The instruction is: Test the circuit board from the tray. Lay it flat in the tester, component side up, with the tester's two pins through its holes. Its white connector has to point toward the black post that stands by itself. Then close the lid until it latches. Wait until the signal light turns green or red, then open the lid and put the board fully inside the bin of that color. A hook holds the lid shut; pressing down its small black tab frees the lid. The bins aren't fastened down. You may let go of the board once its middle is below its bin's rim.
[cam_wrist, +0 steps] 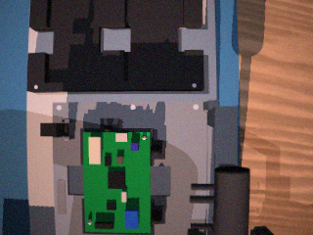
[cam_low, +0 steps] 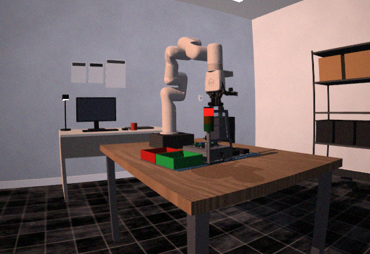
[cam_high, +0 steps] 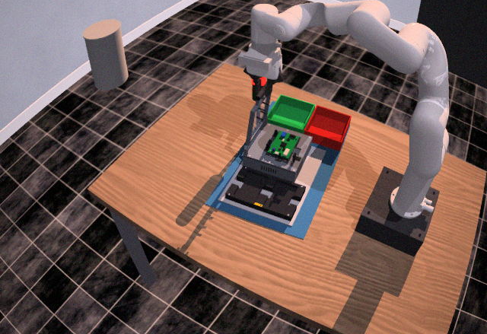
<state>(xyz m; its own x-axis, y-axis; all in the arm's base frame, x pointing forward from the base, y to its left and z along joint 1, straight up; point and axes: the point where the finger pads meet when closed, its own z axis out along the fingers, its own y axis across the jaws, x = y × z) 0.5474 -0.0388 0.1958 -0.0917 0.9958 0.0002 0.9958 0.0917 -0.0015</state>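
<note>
The green circuit board lies 21 cm below my hand, 8 cm behind it and 1 cm to the right of it. Also, from my hand: black block 19 cm below, 14 cm behind, 4 cm to the left; green bin 27 cm below, 20 cm to the right, 2 cm behind; clear lid 10 cm below, 1 cm ahead.
</note>
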